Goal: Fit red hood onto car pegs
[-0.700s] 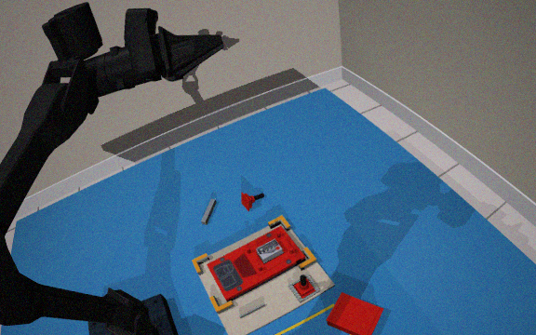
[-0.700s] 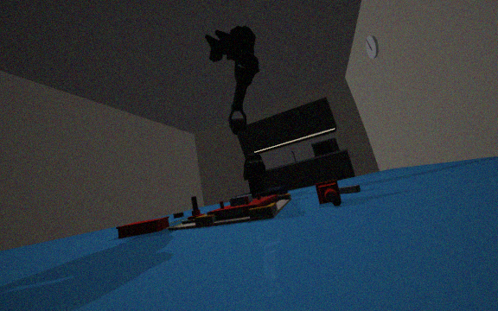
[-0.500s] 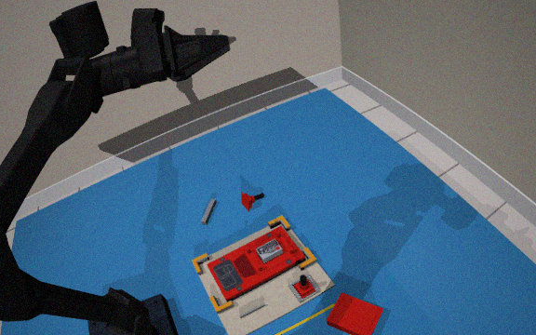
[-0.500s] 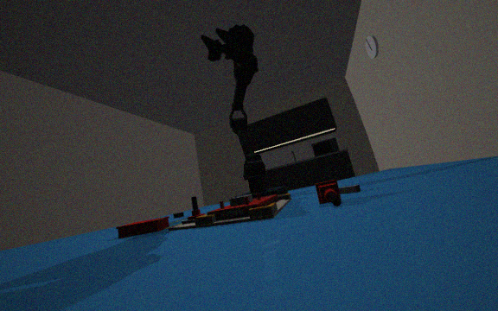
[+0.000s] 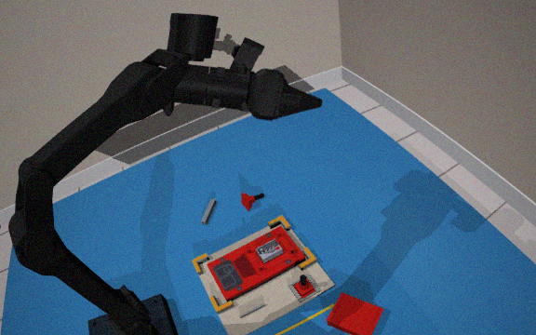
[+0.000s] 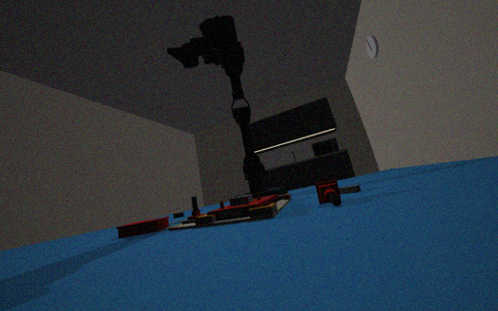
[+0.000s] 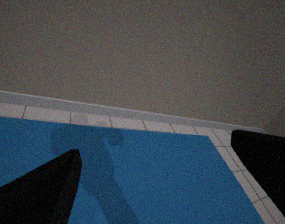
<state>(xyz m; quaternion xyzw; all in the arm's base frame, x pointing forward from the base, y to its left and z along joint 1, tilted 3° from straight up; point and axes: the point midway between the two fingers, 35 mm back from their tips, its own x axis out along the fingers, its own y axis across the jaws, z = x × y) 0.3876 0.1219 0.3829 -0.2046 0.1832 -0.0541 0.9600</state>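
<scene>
The red hood lies 370 mm below my gripper tip and 200 mm to the right of it. From my gripper tip the other things lie so: jig: 380 mm below, 150 mm behind, 10 mm to the right.
</scene>
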